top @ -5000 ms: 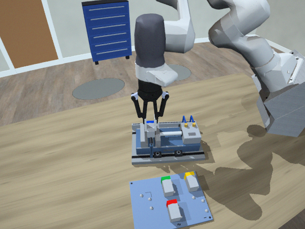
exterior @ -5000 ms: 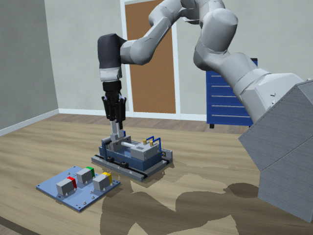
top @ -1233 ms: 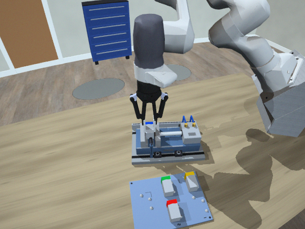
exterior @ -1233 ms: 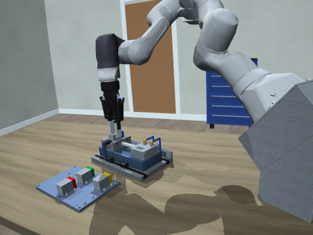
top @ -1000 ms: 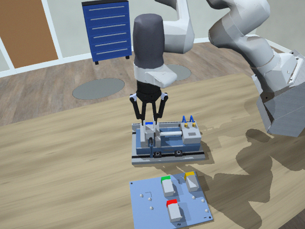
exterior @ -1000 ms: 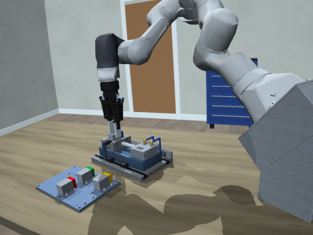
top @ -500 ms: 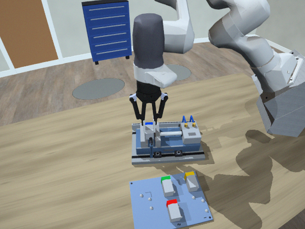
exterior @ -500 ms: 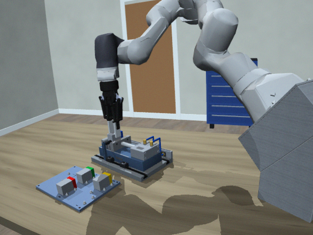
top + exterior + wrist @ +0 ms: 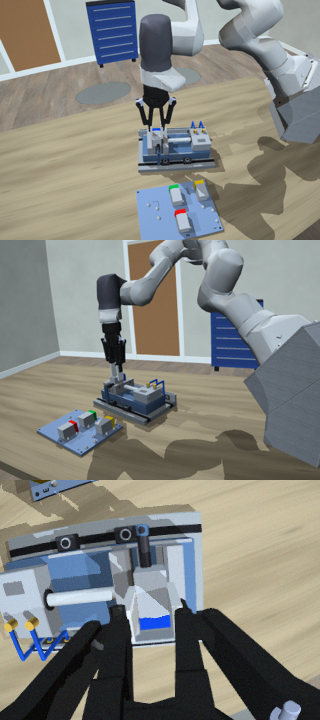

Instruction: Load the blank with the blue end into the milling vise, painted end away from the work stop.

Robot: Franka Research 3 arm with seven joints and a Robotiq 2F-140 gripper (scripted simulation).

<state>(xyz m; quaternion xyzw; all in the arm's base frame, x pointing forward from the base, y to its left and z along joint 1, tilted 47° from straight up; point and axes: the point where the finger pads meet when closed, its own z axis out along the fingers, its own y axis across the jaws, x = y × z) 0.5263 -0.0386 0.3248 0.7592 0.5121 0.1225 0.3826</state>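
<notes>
Right now my hand is 4 cm above the blue-ended blank. Also, from my hand: hosed jaw block: 14 cm behind, 9 cm to the left, 6 cm below; then fixed jaw: 2 cm ahead, 1 cm to the right, 6 cm below; then work stop rod: 2 cm ahead, 4 cm to the left, 5 cm below.
</notes>
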